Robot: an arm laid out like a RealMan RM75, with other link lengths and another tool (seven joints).
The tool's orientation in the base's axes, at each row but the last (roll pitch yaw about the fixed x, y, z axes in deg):
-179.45, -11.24, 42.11
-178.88, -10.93, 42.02
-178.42, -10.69, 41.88
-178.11, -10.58, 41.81
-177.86, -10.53, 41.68
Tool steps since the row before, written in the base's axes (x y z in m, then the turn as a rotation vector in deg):
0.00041, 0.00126, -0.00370, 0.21, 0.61, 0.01
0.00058, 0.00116, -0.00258, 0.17, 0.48, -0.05
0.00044, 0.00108, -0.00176, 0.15, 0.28, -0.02
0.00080, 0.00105, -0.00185, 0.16, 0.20, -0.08
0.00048, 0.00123, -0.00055, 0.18, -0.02, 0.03
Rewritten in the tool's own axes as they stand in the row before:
0.00041, -0.00062, 0.00386, 0.56, -0.31, 0.10
0.00070, -0.00042, 0.00277, 0.43, -0.24, 0.14
0.00070, -0.00046, 0.00194, 0.29, -0.11, 0.08
0.00093, -0.00018, 0.00206, 0.23, -0.04, 0.13
0.00106, -0.00057, 0.00078, 0.12, 0.13, -0.01

